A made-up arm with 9 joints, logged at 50 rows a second.
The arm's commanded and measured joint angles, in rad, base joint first. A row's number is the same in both.
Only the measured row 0 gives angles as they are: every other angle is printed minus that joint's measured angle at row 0.
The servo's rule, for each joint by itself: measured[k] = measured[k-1] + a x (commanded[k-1-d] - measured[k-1]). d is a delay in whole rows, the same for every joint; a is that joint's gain. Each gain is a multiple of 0.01, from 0.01 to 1. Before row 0 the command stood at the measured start. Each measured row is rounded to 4 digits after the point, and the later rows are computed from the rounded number. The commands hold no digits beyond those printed.
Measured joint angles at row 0: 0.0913 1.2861 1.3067 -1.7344 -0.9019 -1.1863 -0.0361 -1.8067 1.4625
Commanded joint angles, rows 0 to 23: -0.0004 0.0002 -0.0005 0.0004 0.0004 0.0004 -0.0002 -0.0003 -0.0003; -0.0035 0.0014 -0.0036 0.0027 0.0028 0.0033 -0.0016 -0.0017 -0.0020; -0.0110 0.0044 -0.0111 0.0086 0.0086 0.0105 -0.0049 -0.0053 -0.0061; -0.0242 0.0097 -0.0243 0.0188 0.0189 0.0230 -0.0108 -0.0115 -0.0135; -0.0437 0.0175 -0.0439 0.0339 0.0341 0.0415 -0.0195 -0.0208 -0.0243; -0.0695 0.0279 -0.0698 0.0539 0.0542 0.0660 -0.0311 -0.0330 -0.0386; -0.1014 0.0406 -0.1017 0.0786 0.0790 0.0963 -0.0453 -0.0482 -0.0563; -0.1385 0.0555 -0.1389 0.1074 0.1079 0.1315 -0.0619 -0.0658 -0.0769; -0.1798 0.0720 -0.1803 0.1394 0.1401 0.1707 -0.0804 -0.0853 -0.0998; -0.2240 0.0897 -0.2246 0.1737 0.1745 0.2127 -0.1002 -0.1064 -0.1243; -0.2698 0.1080 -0.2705 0.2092 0.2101 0.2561 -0.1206 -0.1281 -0.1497; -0.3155 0.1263 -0.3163 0.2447 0.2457 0.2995 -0.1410 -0.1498 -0.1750; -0.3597 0.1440 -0.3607 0.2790 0.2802 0.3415 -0.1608 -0.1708 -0.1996; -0.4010 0.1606 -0.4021 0.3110 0.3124 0.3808 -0.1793 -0.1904 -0.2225; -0.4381 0.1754 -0.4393 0.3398 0.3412 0.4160 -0.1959 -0.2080 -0.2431; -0.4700 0.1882 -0.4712 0.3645 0.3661 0.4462 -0.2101 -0.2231 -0.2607; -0.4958 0.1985 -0.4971 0.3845 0.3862 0.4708 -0.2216 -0.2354 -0.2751; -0.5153 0.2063 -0.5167 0.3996 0.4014 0.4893 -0.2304 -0.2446 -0.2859; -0.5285 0.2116 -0.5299 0.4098 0.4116 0.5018 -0.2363 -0.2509 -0.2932; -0.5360 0.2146 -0.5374 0.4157 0.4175 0.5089 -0.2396 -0.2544 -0.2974; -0.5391 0.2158 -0.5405 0.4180 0.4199 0.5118 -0.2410 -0.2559 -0.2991; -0.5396 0.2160 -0.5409 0.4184 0.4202 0.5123 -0.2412 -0.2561 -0.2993; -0.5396 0.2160 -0.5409 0.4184 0.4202 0.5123 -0.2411 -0.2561 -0.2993; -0.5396 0.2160 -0.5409 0.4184 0.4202 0.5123 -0.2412 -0.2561 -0.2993
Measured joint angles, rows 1 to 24: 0.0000 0.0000 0.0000 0.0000 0.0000 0.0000 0.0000 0.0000 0.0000; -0.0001 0.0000 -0.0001 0.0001 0.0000 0.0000 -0.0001 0.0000 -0.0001; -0.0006 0.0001 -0.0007 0.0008 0.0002 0.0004 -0.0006 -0.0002 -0.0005; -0.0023 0.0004 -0.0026 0.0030 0.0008 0.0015 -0.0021 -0.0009 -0.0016; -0.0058 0.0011 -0.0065 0.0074 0.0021 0.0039 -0.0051 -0.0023 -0.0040; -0.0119 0.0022 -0.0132 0.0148 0.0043 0.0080 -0.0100 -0.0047 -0.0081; -0.0211 0.0040 -0.0234 0.0257 0.0078 0.0144 -0.0172 -0.0084 -0.0142; -0.0339 0.0066 -0.0375 0.0405 0.0128 0.0234 -0.0268 -0.0136 -0.0226; -0.0506 0.0100 -0.0558 0.0592 0.0195 0.0353 -0.0387 -0.0204 -0.0335; -0.0713 0.0143 -0.0782 0.0817 0.0279 0.0502 -0.0529 -0.0288 -0.0468; -0.0957 0.0196 -0.1046 0.1075 0.0382 0.0681 -0.0690 -0.0389 -0.0623; -0.1236 0.0258 -0.1345 0.1360 0.0502 0.0888 -0.0865 -0.0505 -0.0798; -0.1543 0.0328 -0.1672 0.1664 0.0639 0.1120 -0.1050 -0.0634 -0.0988; -0.1872 0.0406 -0.2020 0.1979 0.0790 0.1372 -0.1240 -0.0774 -0.1190; -0.2214 0.0490 -0.2380 0.2296 0.0953 0.1640 -0.1428 -0.0921 -0.1397; -0.2561 0.0578 -0.2742 0.2605 0.1125 0.1917 -0.1609 -0.1072 -0.1604; -0.2903 0.0669 -0.3097 0.2896 0.1303 0.2197 -0.1776 -0.1223 -0.1805; -0.3232 0.0761 -0.3434 0.3162 0.1482 0.2473 -0.1926 -0.1370 -0.1994; -0.3539 0.0852 -0.3746 0.3396 0.1659 0.2739 -0.2055 -0.1510 -0.2167; -0.3818 0.0940 -0.4026 0.3593 0.1831 0.2990 -0.2160 -0.1640 -0.2320; -0.4065 0.1024 -0.4269 0.3751 0.1995 0.3221 -0.2240 -0.1758 -0.2451; -0.4277 0.1103 -0.4473 0.3871 0.2149 0.3430 -0.2298 -0.1862 -0.2559; -0.4456 0.1177 -0.4641 0.3959 0.2293 0.3616 -0.2337 -0.1953 -0.2646; -0.4606 0.1246 -0.4779 0.4022 0.2427 0.3782 -0.2362 -0.2032 -0.2715
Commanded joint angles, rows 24 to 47: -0.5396 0.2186 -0.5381 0.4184 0.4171 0.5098 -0.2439 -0.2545 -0.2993; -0.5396 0.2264 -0.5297 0.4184 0.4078 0.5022 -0.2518 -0.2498 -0.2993; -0.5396 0.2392 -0.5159 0.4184 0.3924 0.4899 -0.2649 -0.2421 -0.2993; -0.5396 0.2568 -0.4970 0.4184 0.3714 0.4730 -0.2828 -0.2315 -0.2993; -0.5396 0.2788 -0.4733 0.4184 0.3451 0.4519 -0.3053 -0.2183 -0.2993; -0.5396 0.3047 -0.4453 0.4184 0.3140 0.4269 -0.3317 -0.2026 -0.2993; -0.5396 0.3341 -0.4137 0.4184 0.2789 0.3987 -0.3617 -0.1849 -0.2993; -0.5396 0.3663 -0.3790 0.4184 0.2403 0.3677 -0.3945 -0.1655 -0.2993; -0.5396 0.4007 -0.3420 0.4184 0.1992 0.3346 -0.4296 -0.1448 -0.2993; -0.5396 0.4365 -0.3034 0.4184 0.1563 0.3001 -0.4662 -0.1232 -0.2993; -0.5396 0.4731 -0.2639 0.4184 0.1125 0.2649 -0.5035 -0.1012 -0.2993; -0.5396 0.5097 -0.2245 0.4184 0.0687 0.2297 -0.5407 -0.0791 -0.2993; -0.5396 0.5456 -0.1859 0.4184 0.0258 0.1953 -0.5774 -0.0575 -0.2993; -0.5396 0.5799 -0.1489 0.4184 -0.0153 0.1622 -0.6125 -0.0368 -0.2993; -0.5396 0.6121 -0.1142 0.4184 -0.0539 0.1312 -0.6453 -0.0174 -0.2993; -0.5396 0.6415 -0.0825 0.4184 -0.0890 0.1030 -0.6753 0.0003 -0.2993; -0.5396 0.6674 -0.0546 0.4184 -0.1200 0.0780 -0.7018 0.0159 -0.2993; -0.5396 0.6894 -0.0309 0.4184 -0.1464 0.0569 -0.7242 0.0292 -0.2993; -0.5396 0.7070 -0.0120 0.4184 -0.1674 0.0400 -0.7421 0.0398 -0.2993; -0.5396 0.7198 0.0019 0.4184 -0.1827 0.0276 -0.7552 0.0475 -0.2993; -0.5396 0.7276 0.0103 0.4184 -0.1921 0.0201 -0.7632 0.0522 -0.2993; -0.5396 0.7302 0.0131 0.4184 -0.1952 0.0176 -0.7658 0.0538 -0.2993; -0.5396 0.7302 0.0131 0.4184 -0.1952 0.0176 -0.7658 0.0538 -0.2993; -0.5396 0.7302 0.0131 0.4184 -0.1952 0.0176 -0.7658 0.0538 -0.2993
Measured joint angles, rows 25 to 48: -0.4732 0.1310 -0.4892 0.4067 0.2551 0.3930 -0.2379 -0.2101 -0.2771; -0.4838 0.1371 -0.4980 0.4100 0.2664 0.4058 -0.2399 -0.2159 -0.2815; -0.4927 0.1434 -0.5037 0.4124 0.2763 0.4164 -0.2439 -0.2203 -0.2851; -0.5002 0.1501 -0.5059 0.4141 0.2844 0.4245 -0.2510 -0.2231 -0.2879; -0.5065 0.1576 -0.5043 0.4153 0.2905 0.4298 -0.2618 -0.2242 -0.2902; -0.5118 0.1661 -0.4987 0.4162 0.2943 0.4322 -0.2766 -0.2234 -0.2920; -0.5162 0.1758 -0.4891 0.4168 0.2957 0.4316 -0.2953 -0.2207 -0.2935; -0.5199 0.1869 -0.4755 0.4172 0.2945 0.4280 -0.3179 -0.2160 -0.2947; -0.5231 0.1995 -0.4581 0.4175 0.2907 0.4214 -0.3439 -0.2094 -0.2956; -0.5257 0.2136 -0.4372 0.4178 0.2843 0.4119 -0.3730 -0.2010 -0.2963; -0.5279 0.2292 -0.4131 0.4180 0.2753 0.3996 -0.4047 -0.1909 -0.2969; -0.5298 0.2463 -0.3862 0.4181 0.2639 0.3848 -0.4383 -0.1792 -0.2974; -0.5314 0.2647 -0.3571 0.4182 0.2502 0.3677 -0.4731 -0.1662 -0.2978; -0.5327 0.2844 -0.3263 0.4183 0.2345 0.3487 -0.5086 -0.1521 -0.2981; -0.5338 0.3051 -0.2944 0.4183 0.2170 0.3282 -0.5439 -0.1371 -0.2983; -0.5347 0.3266 -0.2620 0.4183 0.1980 0.3065 -0.5784 -0.1215 -0.2985; -0.5355 0.3486 -0.2297 0.4183 0.1779 0.2841 -0.6113 -0.1057 -0.2987; -0.5362 0.3709 -0.1982 0.4183 0.1570 0.2614 -0.6421 -0.0899 -0.2988; -0.5367 0.3932 -0.1681 0.4183 0.1358 0.2389 -0.6700 -0.0744 -0.2989; -0.5372 0.4152 -0.1400 0.4183 0.1146 0.2170 -0.6945 -0.0596 -0.2990; -0.5376 0.4365 -0.1145 0.4183 0.0938 0.1962 -0.7151 -0.0457 -0.2991; -0.5379 0.4569 -0.0920 0.4183 0.0738 0.1768 -0.7315 -0.0330 -0.2991; -0.5382 0.4760 -0.0731 0.4183 0.0550 0.1593 -0.7432 -0.0217 -0.2991; -0.5384 0.4938 -0.0576 0.4183 0.0375 0.1437 -0.7509 -0.0119 -0.2991
